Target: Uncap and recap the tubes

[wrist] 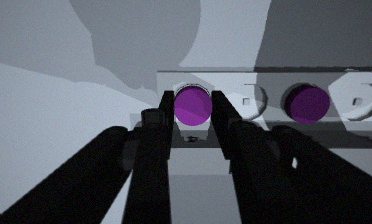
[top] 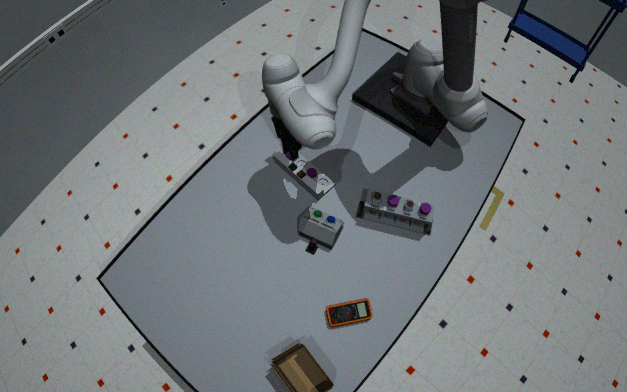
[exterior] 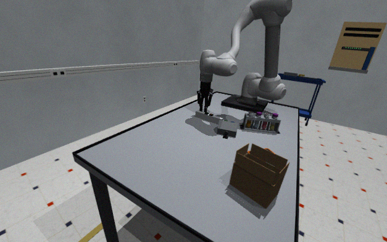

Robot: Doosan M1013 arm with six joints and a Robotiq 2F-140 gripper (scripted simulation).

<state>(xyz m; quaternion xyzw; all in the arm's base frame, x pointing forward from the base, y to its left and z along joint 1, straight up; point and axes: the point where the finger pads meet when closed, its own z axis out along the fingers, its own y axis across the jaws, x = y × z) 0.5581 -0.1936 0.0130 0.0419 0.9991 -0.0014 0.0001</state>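
The blue key is 28 cm to the left of my hand, 12 cm ahead of it and 2 cm above it. Round my hand: green key 23 cm to the left, 13 cm ahead, 2 cm above; then key housing 26 cm to the left, 14 cm ahead; then purple cap 40 cm to the left, 6 cm above, 3 cm behind.
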